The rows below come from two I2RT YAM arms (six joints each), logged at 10 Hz.
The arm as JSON. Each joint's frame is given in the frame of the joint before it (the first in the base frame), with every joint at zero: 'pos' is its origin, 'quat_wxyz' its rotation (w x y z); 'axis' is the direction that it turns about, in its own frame. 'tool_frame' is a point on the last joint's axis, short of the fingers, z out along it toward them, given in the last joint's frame.
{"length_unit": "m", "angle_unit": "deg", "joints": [
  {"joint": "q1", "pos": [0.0, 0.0, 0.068], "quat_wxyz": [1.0, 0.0, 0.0, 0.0], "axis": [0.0, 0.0, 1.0]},
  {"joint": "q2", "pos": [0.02, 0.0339, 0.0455], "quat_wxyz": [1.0, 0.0, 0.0, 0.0], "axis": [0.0, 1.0, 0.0]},
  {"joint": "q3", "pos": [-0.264, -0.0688, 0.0], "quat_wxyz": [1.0, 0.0, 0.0, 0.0], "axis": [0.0, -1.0, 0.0]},
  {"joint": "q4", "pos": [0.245, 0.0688, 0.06], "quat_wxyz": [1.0, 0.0, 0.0, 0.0], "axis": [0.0, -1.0, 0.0]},
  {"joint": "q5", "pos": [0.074, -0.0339, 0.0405], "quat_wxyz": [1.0, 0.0, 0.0, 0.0], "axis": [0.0, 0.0, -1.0]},
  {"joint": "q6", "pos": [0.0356, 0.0, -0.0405], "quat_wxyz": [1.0, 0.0, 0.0, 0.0], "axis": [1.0, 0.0, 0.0]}
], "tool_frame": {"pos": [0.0, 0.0, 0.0], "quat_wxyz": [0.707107, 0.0, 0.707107, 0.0]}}
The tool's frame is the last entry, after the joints.
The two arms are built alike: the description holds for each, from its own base.
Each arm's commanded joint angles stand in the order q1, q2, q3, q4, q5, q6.
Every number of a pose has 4 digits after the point. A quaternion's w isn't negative.
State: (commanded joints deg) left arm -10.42 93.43 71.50 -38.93 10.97 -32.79; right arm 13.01 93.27 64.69 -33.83 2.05 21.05
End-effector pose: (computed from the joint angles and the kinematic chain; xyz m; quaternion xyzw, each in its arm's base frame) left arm 0.3317 -0.0679 0.2460 -0.1633 0.9498 -0.1782 0.1988; right arm 0.3215 0.0730 0.2154 0.0723 0.9683 0.0532 0.2330
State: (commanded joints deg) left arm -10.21 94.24 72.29 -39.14 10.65 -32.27; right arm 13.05 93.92 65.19 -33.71 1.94 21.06
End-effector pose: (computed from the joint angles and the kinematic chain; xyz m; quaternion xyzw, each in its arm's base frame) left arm 0.3353 -0.0671 0.2454 -0.1617 0.9508 -0.1738 0.1991; right arm 0.3241 0.0739 0.2146 0.0718 0.9684 0.0541 0.2325
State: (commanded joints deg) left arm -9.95 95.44 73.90 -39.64 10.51 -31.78; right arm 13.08 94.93 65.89 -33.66 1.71 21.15
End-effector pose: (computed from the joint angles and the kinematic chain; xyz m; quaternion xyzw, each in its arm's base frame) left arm 0.3411 -0.0664 0.2467 -0.1602 0.9513 -0.1712 0.2000; right arm 0.3278 0.0751 0.2127 0.0719 0.9690 0.0556 0.2298
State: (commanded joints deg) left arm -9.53 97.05 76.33 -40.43 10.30 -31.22; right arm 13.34 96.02 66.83 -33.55 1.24 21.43
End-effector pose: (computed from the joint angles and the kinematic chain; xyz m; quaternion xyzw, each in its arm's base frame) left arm 0.3494 -0.0651 0.2494 -0.1595 0.9515 -0.1679 0.2023; right arm 0.3320 0.0779 0.2115 0.0711 0.9692 0.0604 0.2280
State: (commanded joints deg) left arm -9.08 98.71 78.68 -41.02 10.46 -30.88; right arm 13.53 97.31 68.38 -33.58 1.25 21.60
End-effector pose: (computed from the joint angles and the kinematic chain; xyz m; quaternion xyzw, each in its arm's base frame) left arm 0.3579 -0.0637 0.2515 -0.1600 0.9511 -0.1680 0.2038; right arm 0.3382 0.0806 0.2121 0.0709 0.9687 0.0616 0.2297
